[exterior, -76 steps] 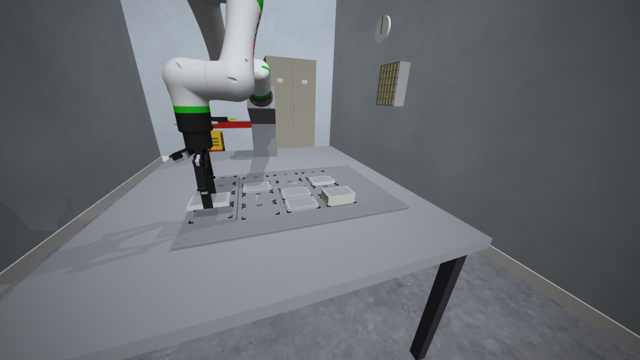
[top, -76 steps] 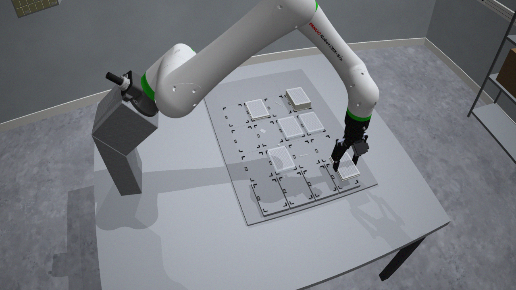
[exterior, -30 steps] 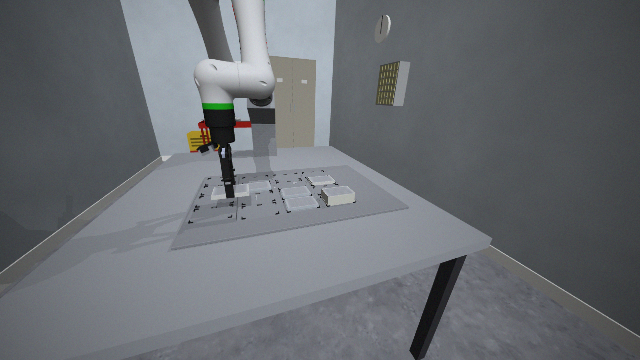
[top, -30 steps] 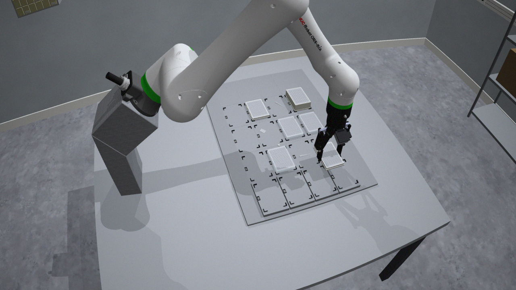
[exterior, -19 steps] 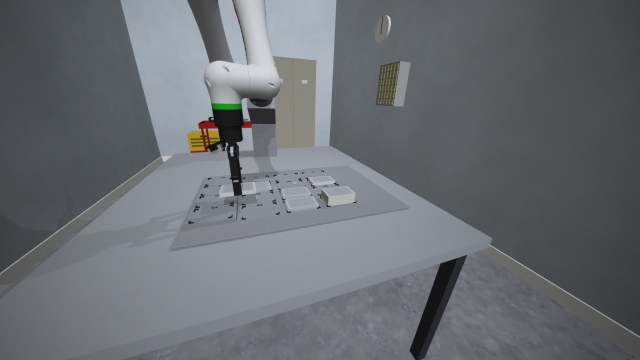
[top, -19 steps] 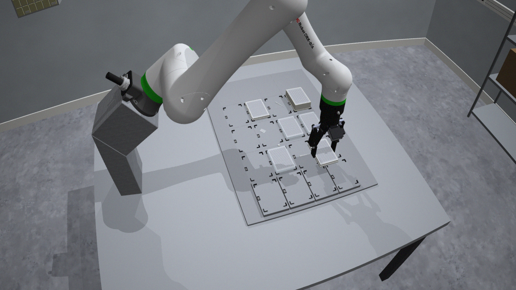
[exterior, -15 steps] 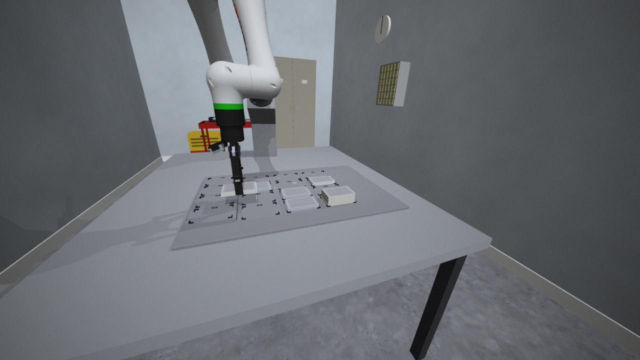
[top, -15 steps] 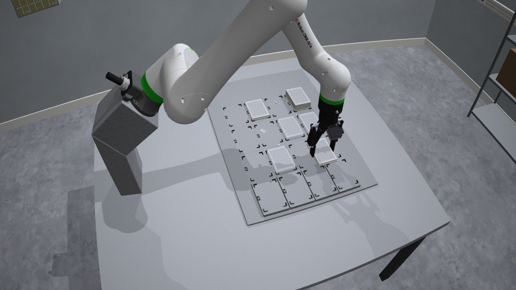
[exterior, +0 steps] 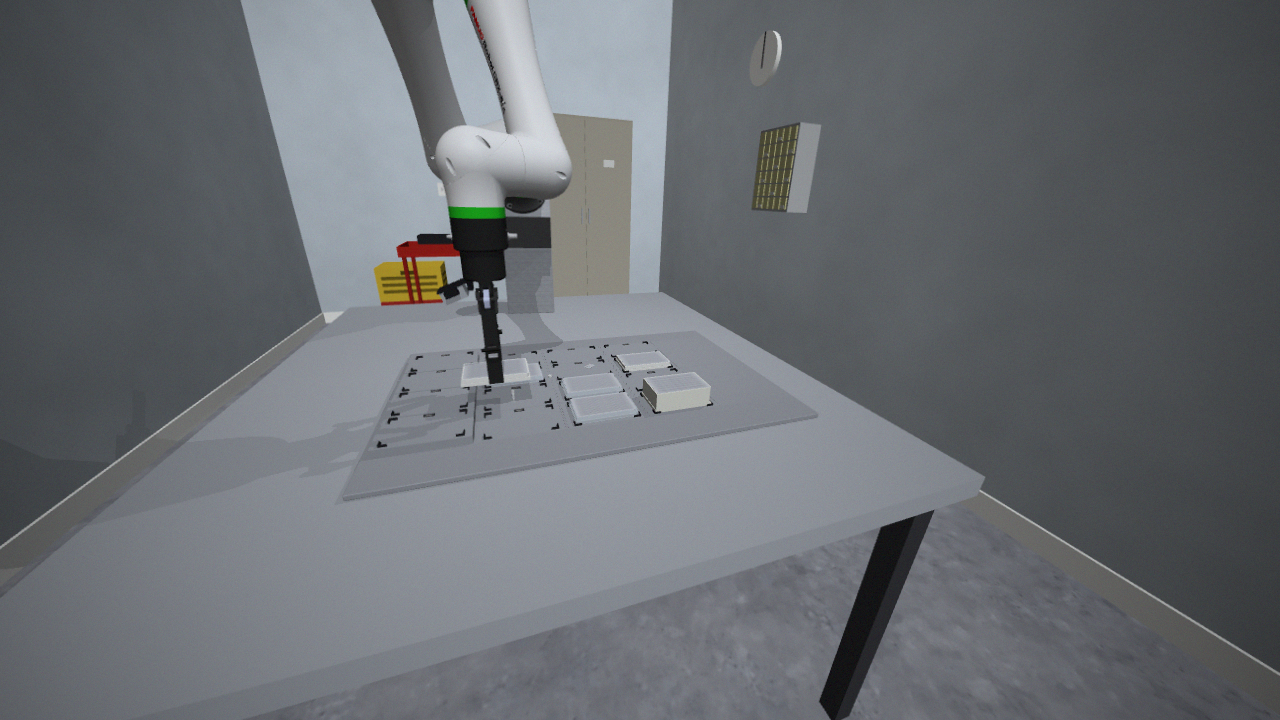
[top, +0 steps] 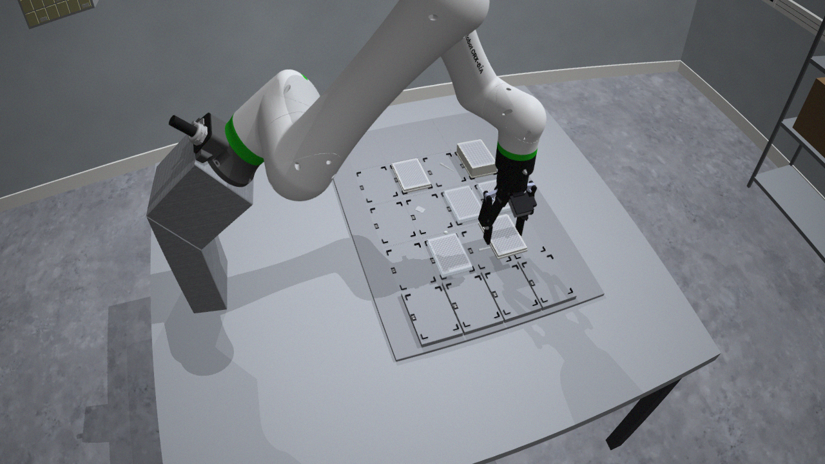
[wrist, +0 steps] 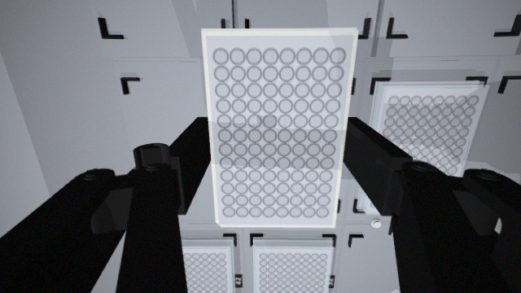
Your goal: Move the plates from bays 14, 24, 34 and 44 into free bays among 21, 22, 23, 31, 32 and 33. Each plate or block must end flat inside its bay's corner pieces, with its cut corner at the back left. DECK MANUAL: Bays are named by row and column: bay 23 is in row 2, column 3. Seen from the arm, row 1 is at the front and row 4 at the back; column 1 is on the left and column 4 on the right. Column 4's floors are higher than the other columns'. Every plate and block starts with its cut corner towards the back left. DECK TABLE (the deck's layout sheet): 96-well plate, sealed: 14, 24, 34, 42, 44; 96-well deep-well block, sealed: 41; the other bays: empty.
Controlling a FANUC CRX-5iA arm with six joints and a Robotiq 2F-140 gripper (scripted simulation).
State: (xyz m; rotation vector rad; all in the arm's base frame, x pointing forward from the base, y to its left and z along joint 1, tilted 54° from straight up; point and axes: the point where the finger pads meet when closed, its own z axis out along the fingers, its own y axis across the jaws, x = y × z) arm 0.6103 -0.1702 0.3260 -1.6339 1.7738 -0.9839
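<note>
Now: the small white square 10 cm behind my hand, 25 cm to the left of it and 10 cm below it. Round my hand: small white disc (8 cm behind, 14 cm to the left, 10 cm below); thin white rod (2 cm behind, 3 cm to the left, 9 cm below); bay label 34 (10 cm behind, 11 cm to the right, 8 cm below).
</note>
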